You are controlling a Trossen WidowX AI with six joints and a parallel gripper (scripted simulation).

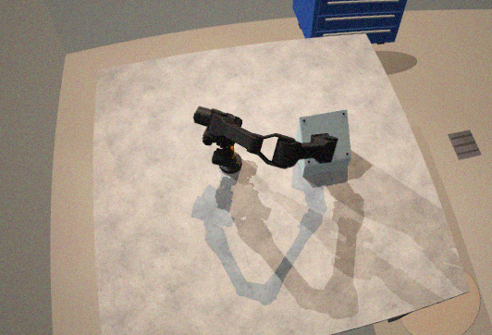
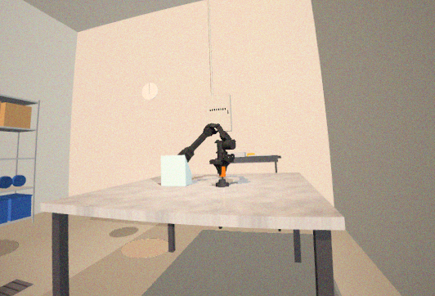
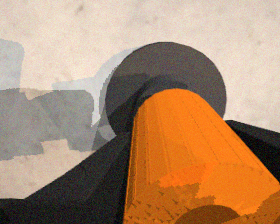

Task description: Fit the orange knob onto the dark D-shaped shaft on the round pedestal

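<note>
Right now my gripper tip is 2 cm below the orange knob. Also, from my gripper tip: round pedestal 4 cm below.
</note>
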